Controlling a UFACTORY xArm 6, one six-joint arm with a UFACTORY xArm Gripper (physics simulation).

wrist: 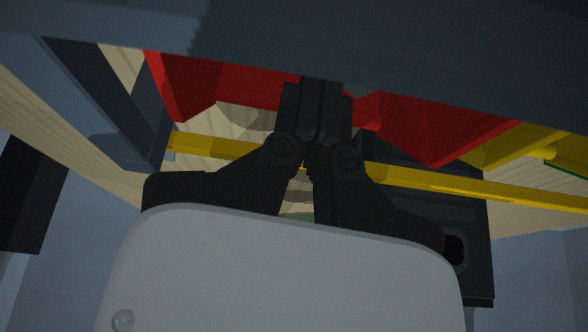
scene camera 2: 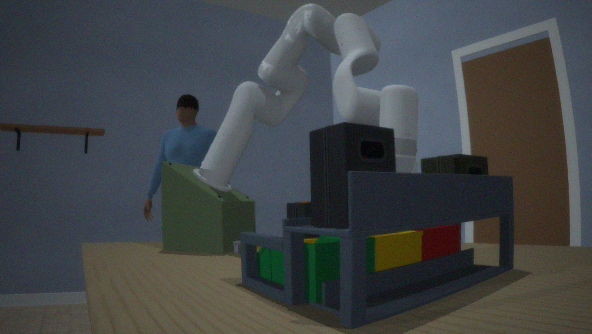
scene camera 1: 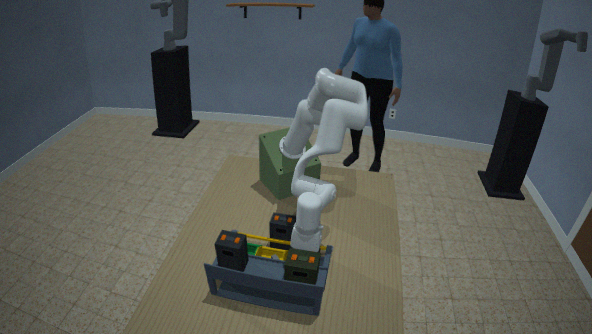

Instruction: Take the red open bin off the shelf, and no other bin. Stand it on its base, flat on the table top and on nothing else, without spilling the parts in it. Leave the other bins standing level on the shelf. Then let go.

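Pixels of known places: gripper, fingertip midpoint: [wrist: 316,82]; arm's base, origin of the base link: [scene camera 2: 211,181] [scene camera 1: 292,147].
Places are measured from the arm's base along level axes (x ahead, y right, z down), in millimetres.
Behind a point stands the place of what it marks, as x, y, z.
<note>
The red open bin [scene camera 2: 441,242] @(679, -138, 137) [wrist: 250,87] @(518, -181, 161) sits in the shelf's lower level, at the end of the row, beside the yellow bin [scene camera 1: 270,252] @(516, -17, 173) [scene camera 2: 398,250] @(680, -23, 135) [wrist: 505,150] @(575, -82, 114). A green bin [scene camera 1: 253,248] @(511, 51, 172) [scene camera 2: 327,260] @(674, 103, 133) stands farther along. The blue-grey shelf [scene camera 1: 265,283] @(769, -60, 59) [scene camera 2: 435,197] @(767, 5, 60) [wrist: 400,60] stands on the table top [scene camera 1: 360,280] @(586, -365, 192) [scene camera 2: 150,290] @(486, 287, 192). My gripper [wrist: 316,82] @(545, -149, 150) is shut and empty. Its fingertips overlap the red bin in the wrist view; contact cannot be told. In scene camera 1 the olive case hides the fingers and red bin. The bin's parts do not show.
A black case [scene camera 1: 231,252] @(723, 57, -7) [scene camera 2: 352,165] @(722, 103, 20) and an olive case [scene camera 1: 302,267] @(734, -166, -5) [scene camera 2: 455,164] @(727, -112, 11) stand on the shelf top. A dark case [scene camera 1: 281,230] @(473, -50, 90) [scene camera 2: 299,210] @(454, -4, 76) [wrist: 450,225] @(472, -36, 109) stands on the robot's side. A yellow bar [scene camera 1: 260,238] @(492, 27, 130) [wrist: 465,189] @(494, -39, 128) runs along the bins' side.
</note>
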